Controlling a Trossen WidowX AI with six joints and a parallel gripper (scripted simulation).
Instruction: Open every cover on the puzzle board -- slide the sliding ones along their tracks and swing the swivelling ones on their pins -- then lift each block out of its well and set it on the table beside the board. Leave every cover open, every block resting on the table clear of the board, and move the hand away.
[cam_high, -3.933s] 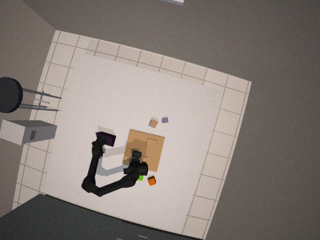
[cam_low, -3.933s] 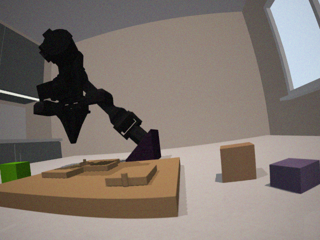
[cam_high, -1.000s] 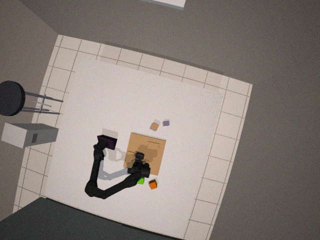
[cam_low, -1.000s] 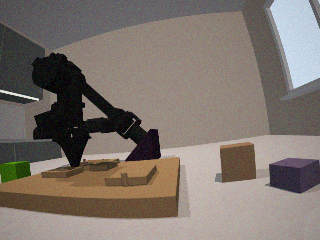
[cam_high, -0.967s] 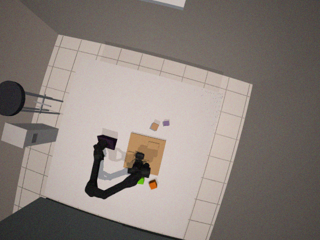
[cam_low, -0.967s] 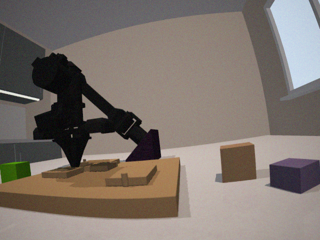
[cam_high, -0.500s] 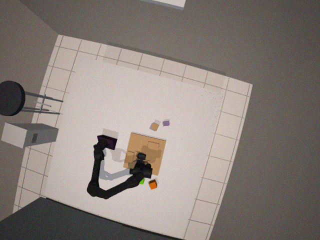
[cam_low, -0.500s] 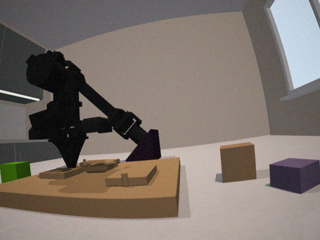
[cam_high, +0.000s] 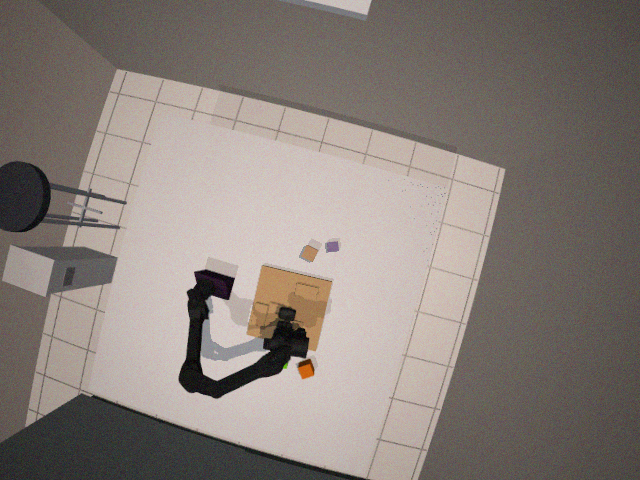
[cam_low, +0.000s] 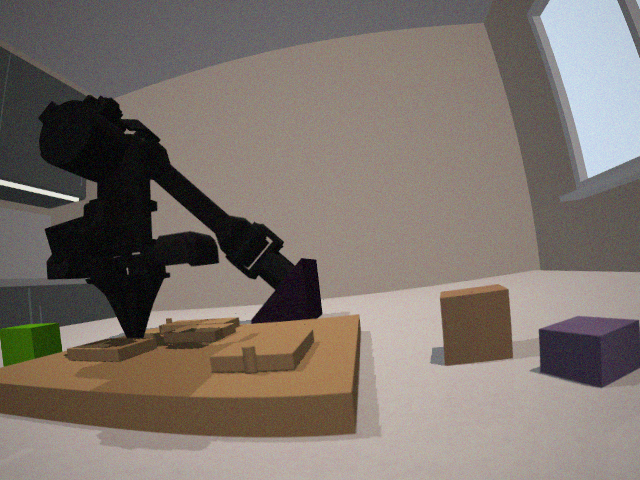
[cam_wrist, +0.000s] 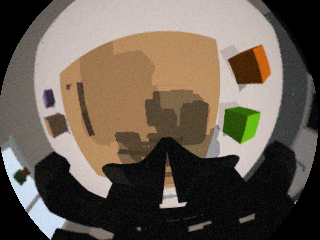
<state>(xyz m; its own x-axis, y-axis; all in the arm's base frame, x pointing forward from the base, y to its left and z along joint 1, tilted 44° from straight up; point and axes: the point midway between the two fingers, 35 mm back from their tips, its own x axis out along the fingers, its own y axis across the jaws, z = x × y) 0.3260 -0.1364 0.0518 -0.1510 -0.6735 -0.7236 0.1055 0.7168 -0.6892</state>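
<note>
Right now my gripper tip is 8 cm to the right of the tan puzzle board and 1 cm past it. Also, from my gripper tip: orange block 17 cm to the right, 10 cm ahead; then brown block 31 cm to the left, 6 cm ahead; then green block 14 cm to the right.
</note>
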